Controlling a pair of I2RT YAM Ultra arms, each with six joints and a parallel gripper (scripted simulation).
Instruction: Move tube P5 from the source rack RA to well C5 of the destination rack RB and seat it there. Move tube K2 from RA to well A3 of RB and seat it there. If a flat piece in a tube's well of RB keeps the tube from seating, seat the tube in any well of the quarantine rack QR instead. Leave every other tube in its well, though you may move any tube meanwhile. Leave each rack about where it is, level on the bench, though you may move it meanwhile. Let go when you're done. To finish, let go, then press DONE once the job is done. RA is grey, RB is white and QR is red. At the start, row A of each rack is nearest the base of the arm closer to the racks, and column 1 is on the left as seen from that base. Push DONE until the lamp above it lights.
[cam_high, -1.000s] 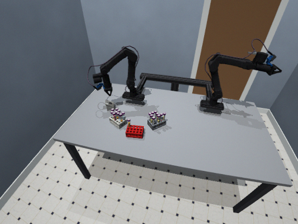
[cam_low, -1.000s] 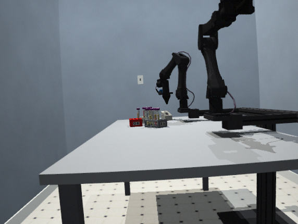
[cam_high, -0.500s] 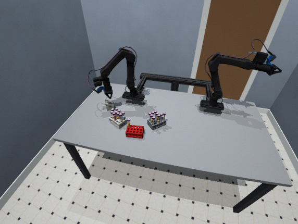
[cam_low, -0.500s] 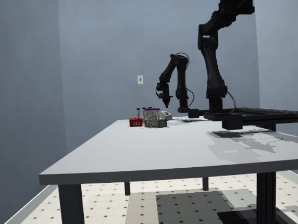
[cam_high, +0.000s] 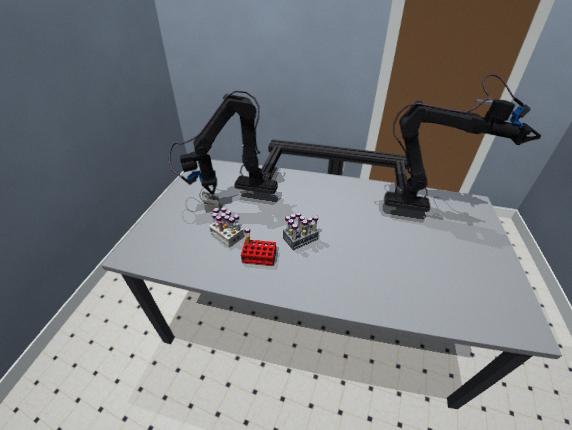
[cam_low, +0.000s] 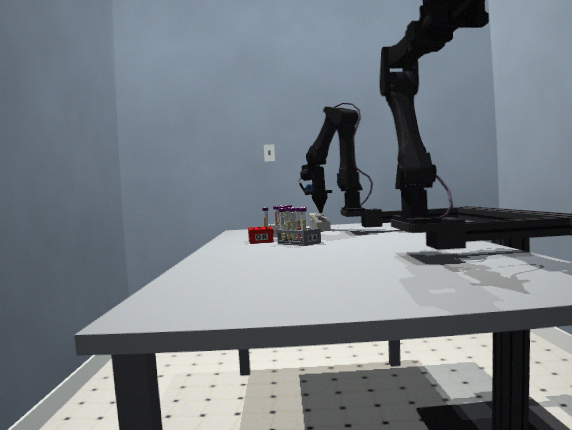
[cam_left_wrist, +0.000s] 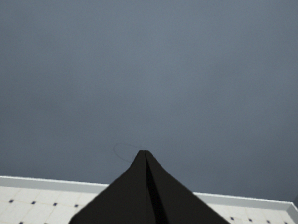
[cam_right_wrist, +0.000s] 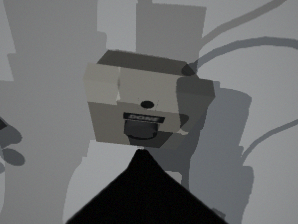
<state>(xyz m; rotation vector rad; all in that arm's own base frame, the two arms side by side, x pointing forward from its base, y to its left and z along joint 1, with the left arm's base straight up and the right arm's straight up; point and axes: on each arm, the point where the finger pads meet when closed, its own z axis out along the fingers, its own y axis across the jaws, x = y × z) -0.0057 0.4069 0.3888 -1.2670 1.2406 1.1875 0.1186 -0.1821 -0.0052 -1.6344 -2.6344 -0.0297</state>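
Observation:
Now: the pale box 4 cm below my right hand and 1 cm to the right of it. From my right hand the other things lie so: grey rack RA: 45 cm to the left, 14 cm ahead, 6 cm below; red rack QR: 30 cm to the left, 27 cm ahead, 6 cm below; white rack RB: 18 cm ahead, 13 cm to the left, 6 cm below.

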